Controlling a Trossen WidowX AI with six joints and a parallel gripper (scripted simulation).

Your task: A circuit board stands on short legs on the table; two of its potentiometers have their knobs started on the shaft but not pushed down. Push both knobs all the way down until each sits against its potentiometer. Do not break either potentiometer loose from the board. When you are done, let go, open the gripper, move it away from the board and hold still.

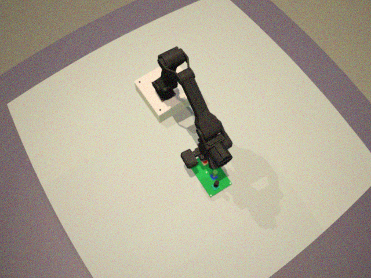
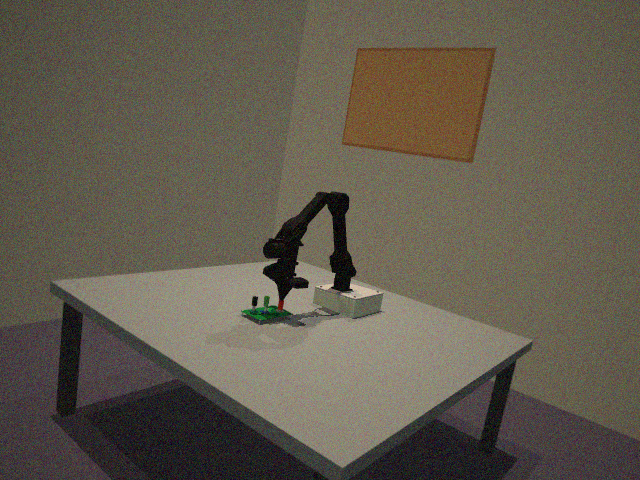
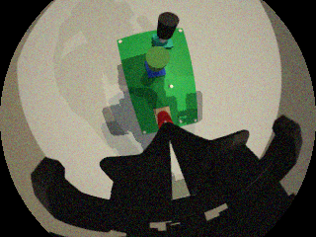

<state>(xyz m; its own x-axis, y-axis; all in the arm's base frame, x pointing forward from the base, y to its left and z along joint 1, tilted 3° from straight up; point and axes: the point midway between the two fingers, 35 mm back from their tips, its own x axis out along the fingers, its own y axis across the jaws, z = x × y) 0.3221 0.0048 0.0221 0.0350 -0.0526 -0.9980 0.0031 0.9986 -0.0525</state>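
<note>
Now: the red knob 1 cm below my gripper tip.
</note>
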